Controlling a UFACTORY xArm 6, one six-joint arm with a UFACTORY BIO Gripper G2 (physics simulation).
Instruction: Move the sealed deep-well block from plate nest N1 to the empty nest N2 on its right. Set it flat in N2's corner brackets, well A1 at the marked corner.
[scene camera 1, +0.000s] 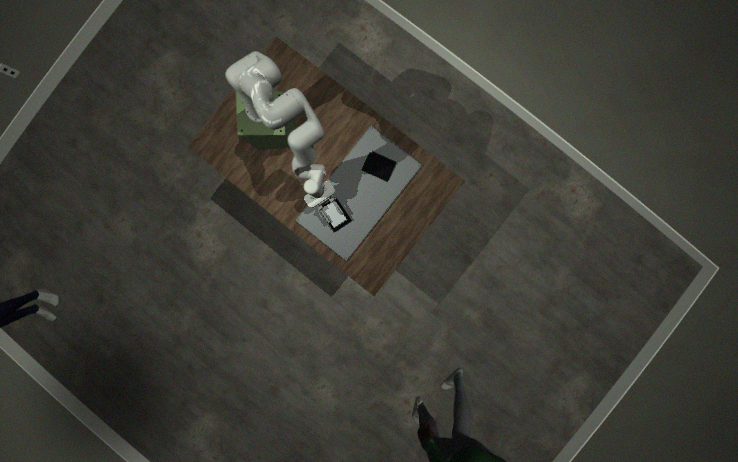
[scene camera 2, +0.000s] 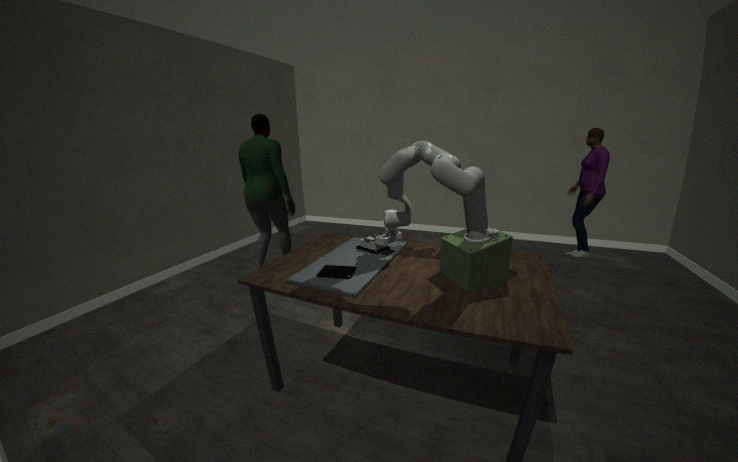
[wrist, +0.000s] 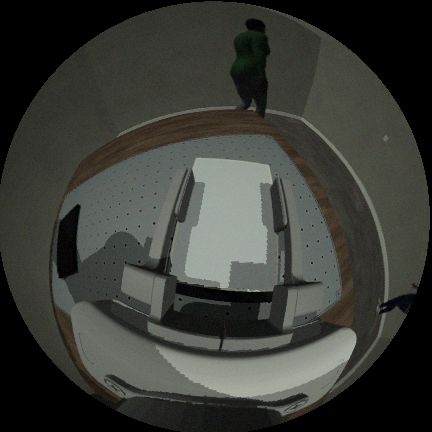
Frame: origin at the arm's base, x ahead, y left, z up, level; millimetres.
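Seen in the pictures: end effector, tool point: (scene camera 1: 333, 214) (scene camera 2: 371, 238) (wrist: 232, 197); arm's base, origin of the base link: (scene camera 2: 478, 237).
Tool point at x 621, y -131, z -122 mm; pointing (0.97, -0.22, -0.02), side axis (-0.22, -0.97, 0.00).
Pixels of each thing's top centre, then the offset from my tool point to it. Level surfaces: height alone.
- sealed deep-well block, middle of its top: (wrist: 229, 208) (scene camera 1: 333, 214) (scene camera 2: 372, 239) dx -5, dy +2, dz -10 mm
- black nest N2, middle of its top: (wrist: 62, 240) (scene camera 2: 336, 269) (scene camera 1: 379, 165) dx -12, dy +375, dz -49 mm
- grey perforated board, its level: dz -63 mm
- wooden table, its level: dz -77 mm
The sealed deep-well block (scene camera 1: 336, 214) (wrist: 227, 225) has a pale, flat top and sits in the black nest N1 (scene camera 1: 343, 226) (wrist: 225, 294). My gripper (scene camera 1: 332, 212) (scene camera 2: 375, 243) (wrist: 231, 201) is shut on the block, with one finger pad against each long side in the wrist view. The block looks level. The black nest N2 (scene camera 1: 379, 166) (scene camera 2: 337, 271) (wrist: 68, 241) stands apart, on the left in the wrist view, and looks empty. The A1 mark does not show; the fingers hide part of N1. N2's corner brackets are too small to make out.
Both nests are on a grey perforated board (scene camera 1: 348, 246) (scene camera 2: 310, 277) (wrist: 115, 200) on the wooden table (scene camera 1: 375, 280) (scene camera 2: 435, 315). The arm's base stands on a green box (scene camera 1: 260, 128) (scene camera 2: 473, 266). A person in green (scene camera 2: 261, 168) (wrist: 250, 55) and one in purple (scene camera 2: 594, 168) stand beyond the table.
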